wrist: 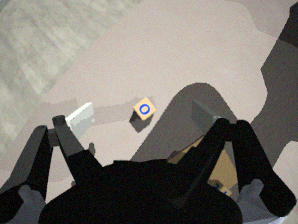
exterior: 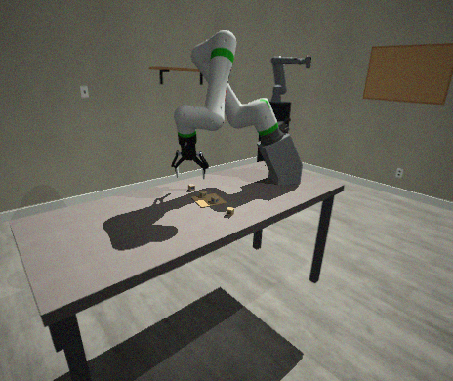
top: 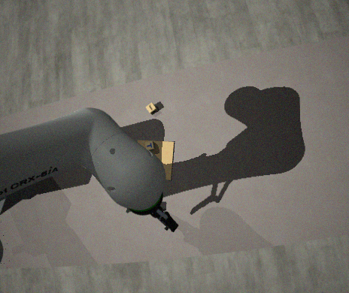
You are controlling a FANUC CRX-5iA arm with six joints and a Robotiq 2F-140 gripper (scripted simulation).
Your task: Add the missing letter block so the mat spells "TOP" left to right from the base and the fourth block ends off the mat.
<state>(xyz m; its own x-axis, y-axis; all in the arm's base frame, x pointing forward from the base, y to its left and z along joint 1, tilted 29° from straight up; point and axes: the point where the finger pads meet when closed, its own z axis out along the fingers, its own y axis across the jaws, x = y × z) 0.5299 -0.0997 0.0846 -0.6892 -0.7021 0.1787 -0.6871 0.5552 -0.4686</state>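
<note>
Right now my hand is 10 mm past the O block and 70 mm above it. From my hand the other things lie so: P block: 130 mm to the left, 70 mm below; then mat: 180 mm to the left, 80 mm below.
</note>
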